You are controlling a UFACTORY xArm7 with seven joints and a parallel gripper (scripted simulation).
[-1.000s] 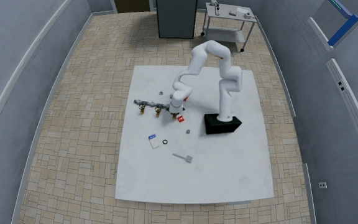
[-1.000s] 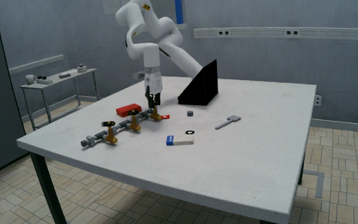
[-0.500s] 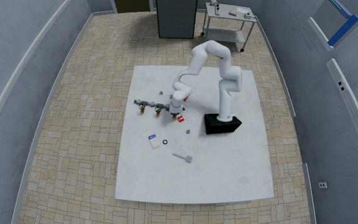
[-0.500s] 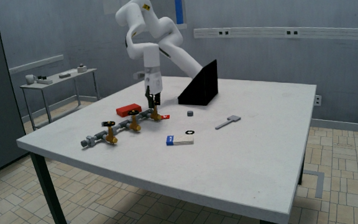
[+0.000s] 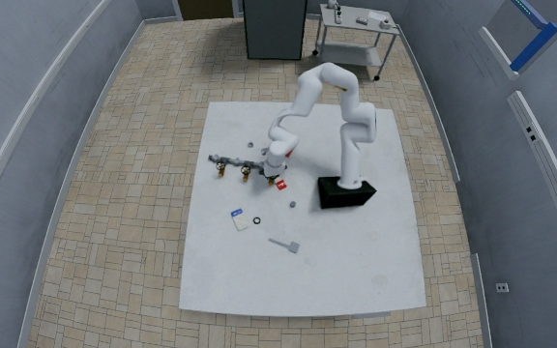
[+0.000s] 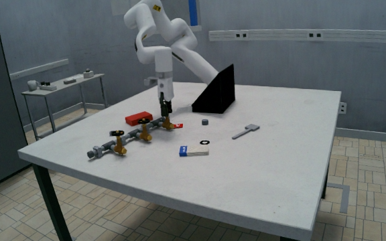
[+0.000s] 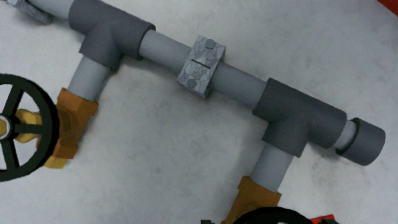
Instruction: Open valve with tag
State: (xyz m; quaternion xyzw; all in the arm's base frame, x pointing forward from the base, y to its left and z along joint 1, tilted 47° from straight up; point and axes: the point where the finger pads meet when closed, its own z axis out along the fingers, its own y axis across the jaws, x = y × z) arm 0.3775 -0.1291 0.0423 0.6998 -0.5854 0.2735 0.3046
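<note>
My hand is 40 mm past the red tag, 30 mm to the right of it and 90 mm above it. Round my hand: white box (190 mm ahead, 200 mm to the left, 90 mm below); red block (80 mm behind, 210 mm to the right, 80 mm below); grey flat tool (30 mm behind, 360 mm to the left, 90 mm below).
</note>
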